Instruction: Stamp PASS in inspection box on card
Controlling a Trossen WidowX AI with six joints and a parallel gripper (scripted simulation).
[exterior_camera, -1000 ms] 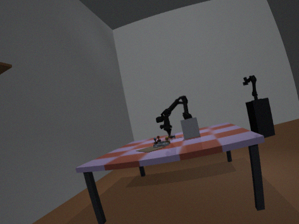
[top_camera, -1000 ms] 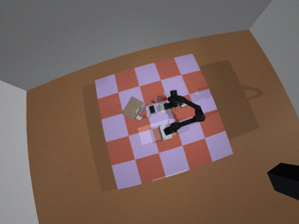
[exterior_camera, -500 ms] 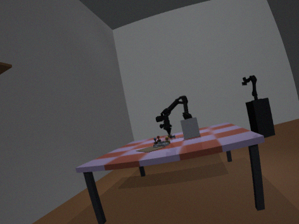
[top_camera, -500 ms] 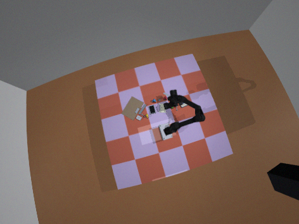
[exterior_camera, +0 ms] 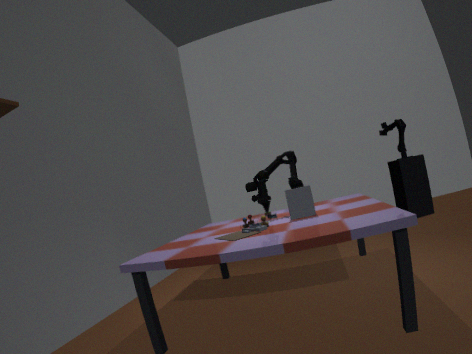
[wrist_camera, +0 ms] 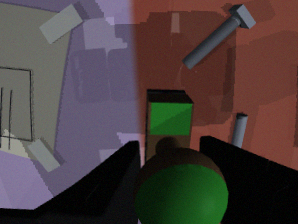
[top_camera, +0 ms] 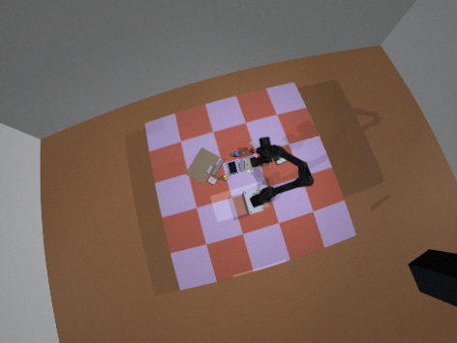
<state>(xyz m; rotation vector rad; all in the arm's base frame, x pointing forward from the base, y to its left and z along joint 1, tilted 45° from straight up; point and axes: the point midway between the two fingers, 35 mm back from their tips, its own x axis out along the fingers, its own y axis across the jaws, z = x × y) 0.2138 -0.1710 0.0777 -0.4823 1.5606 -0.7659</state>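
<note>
My gripper tip is 20 cm to the right of the dark ink pad, 6 cm short of it and 5 cm above it. Round my gripper tip: cream card (9 cm to the left, 6 cm below, 3 cm ahead); green-topped stamp (right at my gripper tip); blue-topped stamp (15 cm to the left, 14 cm ahead, 3 cm below).
</note>
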